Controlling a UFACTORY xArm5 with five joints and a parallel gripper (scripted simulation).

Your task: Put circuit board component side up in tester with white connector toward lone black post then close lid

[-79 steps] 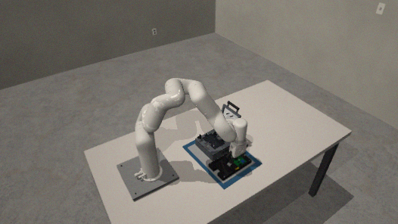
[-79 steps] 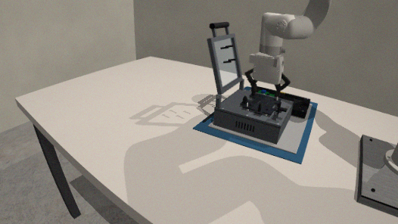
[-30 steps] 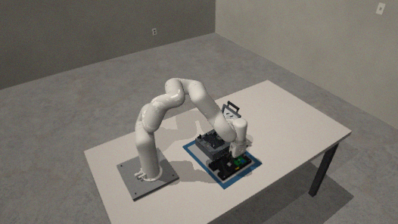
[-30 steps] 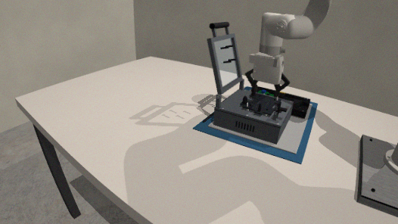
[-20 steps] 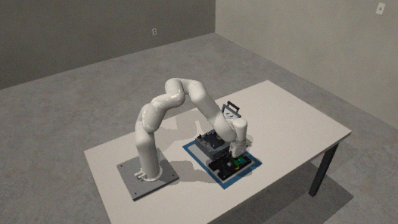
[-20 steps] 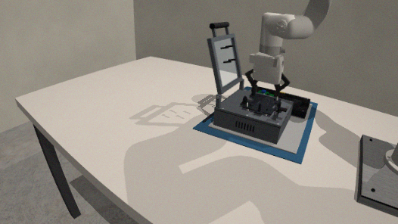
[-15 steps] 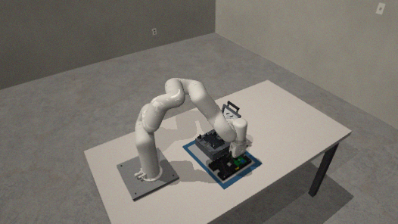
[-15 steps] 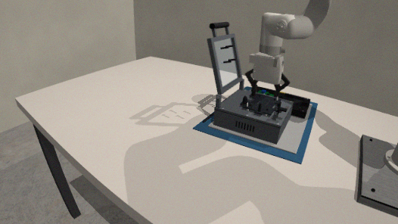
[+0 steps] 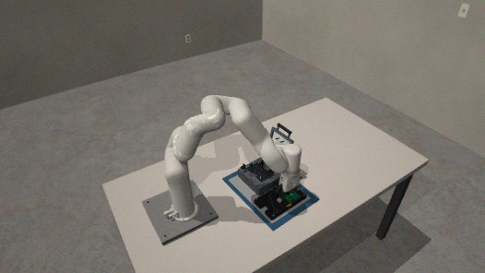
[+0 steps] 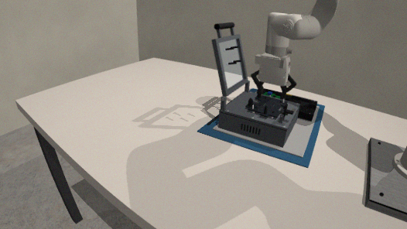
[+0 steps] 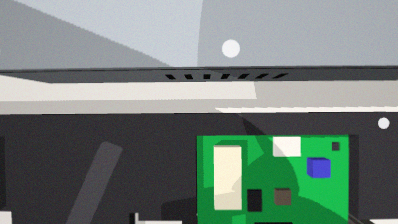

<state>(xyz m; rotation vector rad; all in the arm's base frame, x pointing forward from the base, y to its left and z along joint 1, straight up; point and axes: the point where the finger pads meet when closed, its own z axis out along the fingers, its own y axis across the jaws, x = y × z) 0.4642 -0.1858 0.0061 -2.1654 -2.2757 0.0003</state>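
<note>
Now: hand 40 mm past the dark nest, 170 mm to the right of it and 50 mm below it. The rest, counted from my hand: green circuit board (right at my hand); then tester lid (80 mm ahead, 170 mm to the left, 160 mm above).
</note>
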